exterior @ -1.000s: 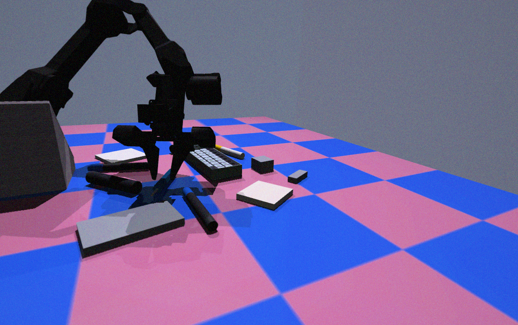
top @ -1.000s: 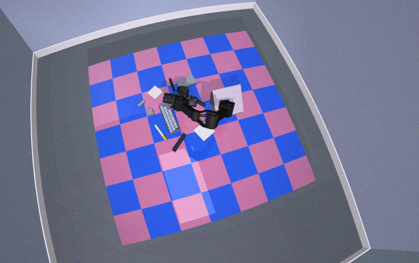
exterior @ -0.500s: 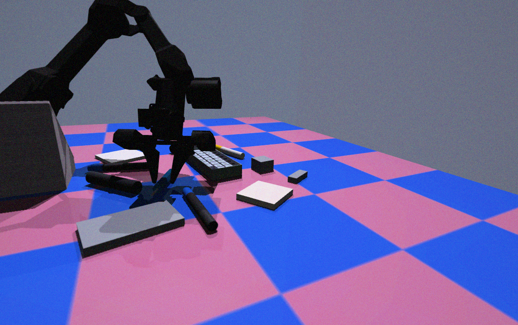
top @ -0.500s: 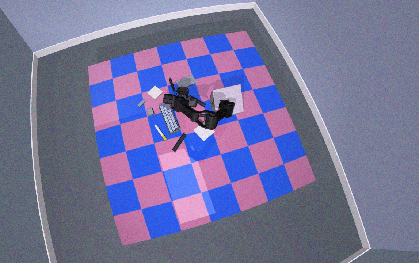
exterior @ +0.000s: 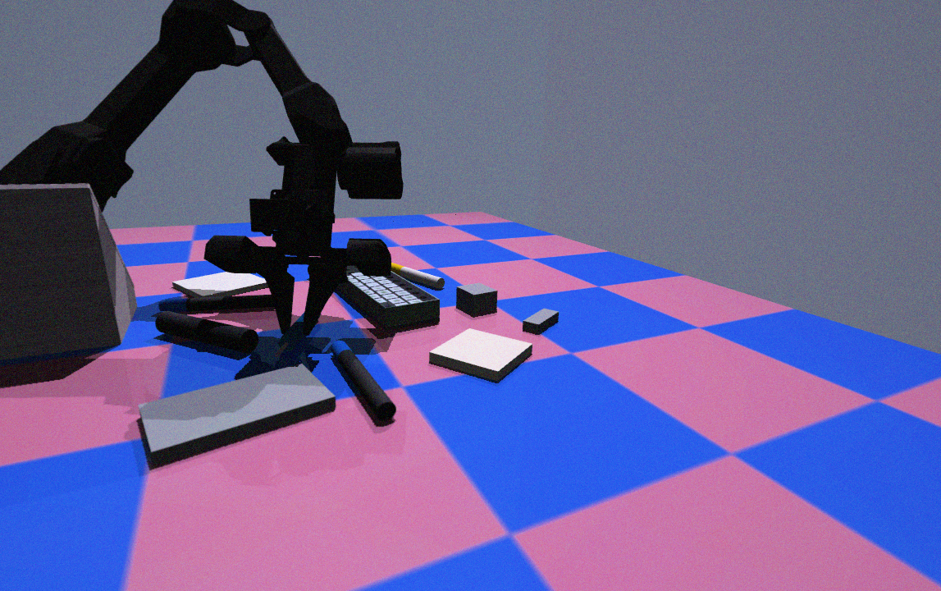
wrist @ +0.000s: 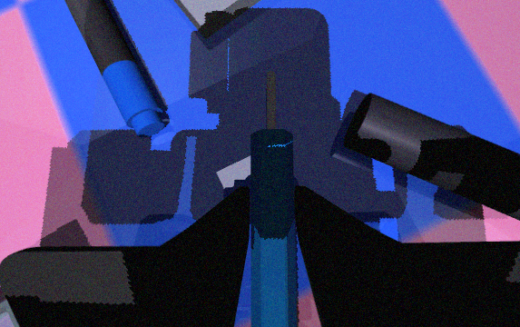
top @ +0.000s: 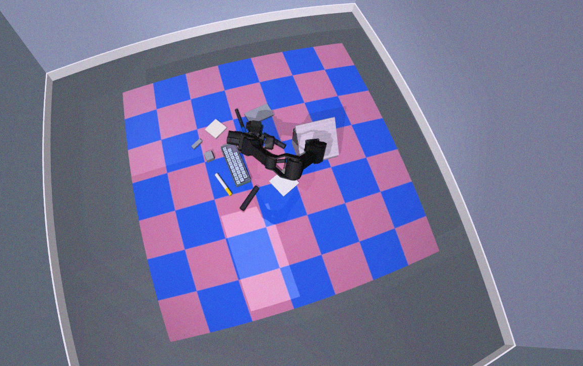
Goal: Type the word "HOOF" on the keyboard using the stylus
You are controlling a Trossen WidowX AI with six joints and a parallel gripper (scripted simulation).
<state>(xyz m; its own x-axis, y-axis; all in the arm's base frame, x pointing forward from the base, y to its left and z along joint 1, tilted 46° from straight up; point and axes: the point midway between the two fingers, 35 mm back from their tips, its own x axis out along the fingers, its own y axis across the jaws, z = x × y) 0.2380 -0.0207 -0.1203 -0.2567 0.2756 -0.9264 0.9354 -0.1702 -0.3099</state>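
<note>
Right now my gripper tip is 20 cm to the right of the white-and-yellow marker and 17 cm short of it. Round my gripper tip: grey slab 13 cm to the right, 5 cm behind; stylus tip 4 cm to the right, 2 cm behind; blue stylus 1 cm to the right.
</note>
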